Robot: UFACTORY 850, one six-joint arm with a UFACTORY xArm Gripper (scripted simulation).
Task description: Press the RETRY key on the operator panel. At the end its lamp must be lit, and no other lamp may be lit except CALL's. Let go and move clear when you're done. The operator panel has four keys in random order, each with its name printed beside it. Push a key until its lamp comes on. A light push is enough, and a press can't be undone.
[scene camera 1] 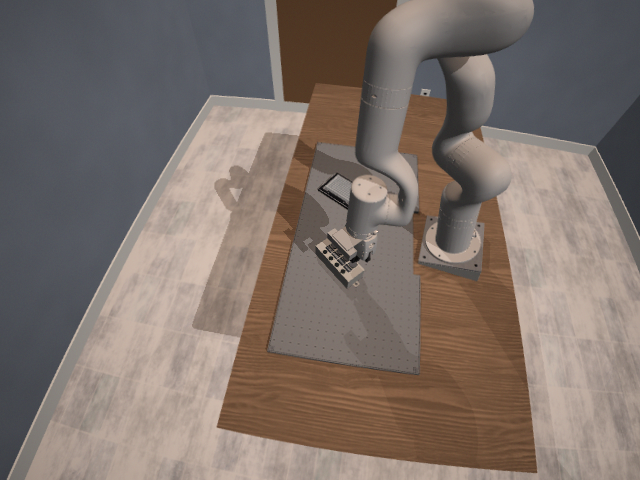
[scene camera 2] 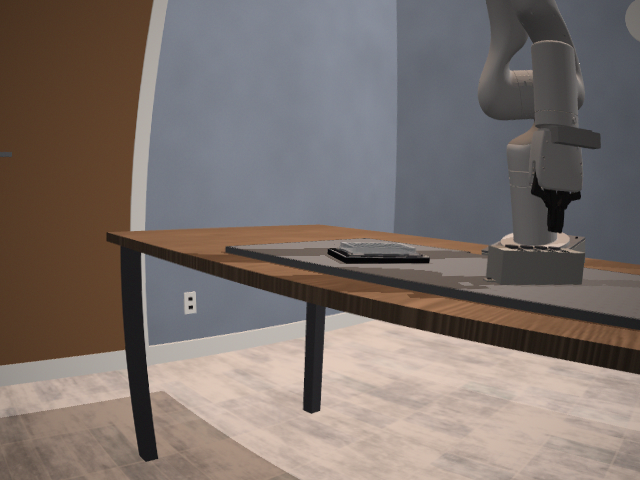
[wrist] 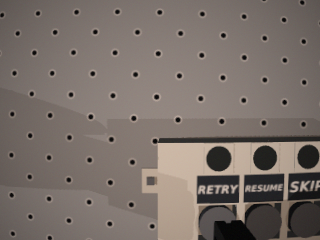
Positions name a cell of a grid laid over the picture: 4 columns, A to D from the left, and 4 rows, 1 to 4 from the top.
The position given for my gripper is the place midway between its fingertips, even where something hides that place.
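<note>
My gripper (scene camera 2: D2) is there for me to see. I also see an operator panel (scene camera 2: D3), and it is visible to me in the wrist view too, where the operator panel (wrist: C3) can be found.
</note>
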